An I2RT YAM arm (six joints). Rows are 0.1 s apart.
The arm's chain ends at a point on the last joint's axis. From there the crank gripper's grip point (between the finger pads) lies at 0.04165 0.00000 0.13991 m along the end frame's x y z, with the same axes.
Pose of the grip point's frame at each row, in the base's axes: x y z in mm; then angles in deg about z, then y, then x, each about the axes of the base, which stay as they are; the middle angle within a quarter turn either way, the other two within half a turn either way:
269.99 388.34 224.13 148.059 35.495 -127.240
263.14 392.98 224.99 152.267 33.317 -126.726
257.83 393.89 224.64 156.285 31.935 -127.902
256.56 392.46 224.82 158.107 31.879 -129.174
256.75 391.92 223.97 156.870 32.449 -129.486
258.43 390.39 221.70 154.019 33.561 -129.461
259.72 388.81 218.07 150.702 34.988 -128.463
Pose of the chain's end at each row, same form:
217.53 294.65 323.02 148.059 35.495 -127.240
217.10 294.63 322.55 152.267 33.317 -126.726
216.19 294.58 323.19 156.285 31.935 -127.902
215.49 294.34 324.80 158.107 31.879 -129.174
214.00 295.34 324.74 156.870 32.449 -129.486
212.28 295.99 323.04 154.019 33.561 -129.461
209.25 295.43 318.28 150.702 34.988 -128.463

